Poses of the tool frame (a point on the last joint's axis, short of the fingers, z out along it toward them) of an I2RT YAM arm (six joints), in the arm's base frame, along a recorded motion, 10 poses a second.
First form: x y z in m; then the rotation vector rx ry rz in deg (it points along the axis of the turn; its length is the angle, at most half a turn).
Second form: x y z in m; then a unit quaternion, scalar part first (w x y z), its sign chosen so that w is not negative. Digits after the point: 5 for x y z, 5 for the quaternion.
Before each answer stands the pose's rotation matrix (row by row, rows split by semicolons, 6 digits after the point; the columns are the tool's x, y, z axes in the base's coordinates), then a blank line. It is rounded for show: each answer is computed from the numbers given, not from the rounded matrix.
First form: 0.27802 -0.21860 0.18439 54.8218 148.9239 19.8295
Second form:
-0.711388 0.576467 0.402010; 0.661574 0.742313 0.106259; -0.237162 0.341551 -0.909449

0.27802 -0.21860 0.18439 0.17427 0.33755 0.91694 0.12209
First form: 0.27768 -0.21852 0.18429 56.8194 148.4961 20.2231
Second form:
-0.697351 0.595053 0.399516; 0.680218 0.725113 0.107306; -0.225842 0.346588 -0.910424

0.27768 -0.21852 0.18429 0.17127 0.34927 0.91281 0.12431
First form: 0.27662 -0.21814 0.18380 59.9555 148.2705 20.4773
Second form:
-0.677684 0.624855 0.387686; 0.706545 0.699413 0.107774; -0.203809 0.346955 -0.915469

0.27662 -0.21814 0.18380 0.16299 0.36687 0.90727 0.12530
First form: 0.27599 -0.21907 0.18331 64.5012 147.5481 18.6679
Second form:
-0.642669 0.671408 0.369036; 0.742162 0.665146 0.082324; -0.190190 0.326791 -0.925762

0.27599 -0.21907 0.18331 0.15549 0.39305 0.89911 0.11376
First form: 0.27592 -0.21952 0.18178 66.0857 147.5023 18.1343
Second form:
-0.631794 0.686949 0.359079; 0.753470 0.653026 0.076422; -0.181990 0.318838 -0.930173

0.27592 -0.21952 0.18178 0.15088 0.40167 0.89652 0.11022
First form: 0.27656 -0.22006 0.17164 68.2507 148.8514 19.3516
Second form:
-0.628713 0.703790 0.330758; 0.764966 0.636206 0.100342; -0.139810 0.316105 -0.938366

0.27656 -0.22006 0.17164 0.13146 0.41032 0.89489 0.11634
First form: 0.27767 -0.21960 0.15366 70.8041 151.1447 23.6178
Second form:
-0.630817 0.717986 0.294221; 0.773517 0.611780 0.165517; -0.061160 0.331996 -0.941296

0.27767 -0.21960 0.15366 0.09958 0.41794 0.89217 0.13941
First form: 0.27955 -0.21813 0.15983 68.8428 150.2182 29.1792
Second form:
-0.644567 0.689524 0.330287; 0.763031 0.607362 0.221122; -0.048135 0.394547 -0.917614

0.27955 -0.21813 0.15983 0.10628 0.40795 0.89016 0.17291
